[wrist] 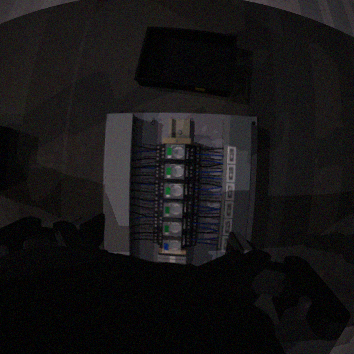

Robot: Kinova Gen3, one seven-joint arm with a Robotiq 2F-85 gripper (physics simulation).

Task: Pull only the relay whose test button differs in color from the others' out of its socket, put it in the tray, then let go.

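Frame: origin at the arm's base, x down, y left, z ahead, level; metres.
Where they show: gripper, between the fingertips: (163,237).
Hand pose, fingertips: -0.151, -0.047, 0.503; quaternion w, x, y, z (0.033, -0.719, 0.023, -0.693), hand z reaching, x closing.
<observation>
Each offset is from my fingertips to the top centre of the thing, as dx, dy, dz. "pt": to the spot under its first point.
A relay with a blue test button {+0.172, -0.071, -0.011} (173,245) sits in its socket at the near end of a column of relays. The other relays in the column, such as the neighbouring relay {+0.172, -0.043, -0.011} (173,228) and the far-end relay {+0.172, +0.068, -0.012} (175,152), have green test buttons and also sit in sockets. The dark tray {pt +0.229, +0.186, -0.039} (165,85) lies beyond the panel, at the top of the view. My gripper (163,237) is open, with its dark fingers wide apart at the lower left and lower right. It is above the near part of the panel, with nothing between the fingers.
The grey panel (117,175) has a raised strip along its left side. Dark and blue wires {pt +0.238, +0.040, +0.042} (209,172) run on both sides of the sockets. A column of labels {pt +0.198, +0.042, +0.072} (230,172) stands on the right; its text is unreadable. A dark shape shows at the left edge.
</observation>
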